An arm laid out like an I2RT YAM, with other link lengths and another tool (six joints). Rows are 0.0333 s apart.
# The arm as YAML. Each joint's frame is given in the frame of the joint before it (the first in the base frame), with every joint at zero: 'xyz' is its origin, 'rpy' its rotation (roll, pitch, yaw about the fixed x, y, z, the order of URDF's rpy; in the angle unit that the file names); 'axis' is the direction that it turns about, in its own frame. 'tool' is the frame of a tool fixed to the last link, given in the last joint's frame.
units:
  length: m
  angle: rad
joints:
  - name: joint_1
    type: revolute
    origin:
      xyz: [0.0, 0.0, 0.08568]
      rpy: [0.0, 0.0, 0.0]
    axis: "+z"
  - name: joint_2
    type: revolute
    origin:
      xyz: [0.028, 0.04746, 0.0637]
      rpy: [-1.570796, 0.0, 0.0]
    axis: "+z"
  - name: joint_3
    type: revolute
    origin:
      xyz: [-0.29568, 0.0, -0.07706]
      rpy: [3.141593, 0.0, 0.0]
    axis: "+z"
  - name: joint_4
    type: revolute
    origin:
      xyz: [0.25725, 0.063, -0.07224]
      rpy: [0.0, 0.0, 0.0]
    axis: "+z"
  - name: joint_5
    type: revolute
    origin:
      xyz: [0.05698, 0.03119, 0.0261]
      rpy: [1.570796, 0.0, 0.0]
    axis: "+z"
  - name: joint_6
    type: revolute
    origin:
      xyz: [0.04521, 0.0, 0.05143]
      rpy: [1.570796, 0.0, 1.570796]
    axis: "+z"
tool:
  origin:
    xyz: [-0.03, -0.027, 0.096]
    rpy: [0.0, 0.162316, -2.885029]
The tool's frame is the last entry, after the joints.
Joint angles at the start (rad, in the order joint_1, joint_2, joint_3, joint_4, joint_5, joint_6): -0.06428 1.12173 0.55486 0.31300 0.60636 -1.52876
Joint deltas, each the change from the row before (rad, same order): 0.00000 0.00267 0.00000 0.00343 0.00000 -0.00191; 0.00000 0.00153 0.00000 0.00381 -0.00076 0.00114; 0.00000 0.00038 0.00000 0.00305 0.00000 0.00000; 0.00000 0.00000 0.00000 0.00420 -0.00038 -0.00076; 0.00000 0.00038 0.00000 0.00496 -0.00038 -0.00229; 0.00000 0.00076 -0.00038 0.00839 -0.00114 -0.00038; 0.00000 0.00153 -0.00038 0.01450 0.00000 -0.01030; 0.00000 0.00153 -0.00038 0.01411 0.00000 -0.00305; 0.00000 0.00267 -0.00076 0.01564 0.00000 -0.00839
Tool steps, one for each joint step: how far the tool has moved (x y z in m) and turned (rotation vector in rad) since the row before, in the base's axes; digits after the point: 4 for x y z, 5 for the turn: 0.0005 -0.0001 -0.0002 -0.00150 0.00043 0.00039; 0.0006 0.0001 0.0002 0.00091 -0.00299 0.00050; 0.0003 0.0000 0.0004 -0.00017 -0.00266 0.00000; 0.0004 0.0000 0.0007 -0.00075 -0.00373 0.00052; 0.0005 0.0000 0.0007 -0.00194 -0.00316 0.00082; 0.0008 0.0001 0.0010 -0.00049 -0.00702 0.00118; 0.0011 -0.0003 0.0017 -0.00868 -0.00620 0.00190; 0.0012 -0.0002 0.0018 -0.00312 -0.01029 0.00053; 0.0013 -0.0003 0.0014 -0.00723 -0.00700 0.00138
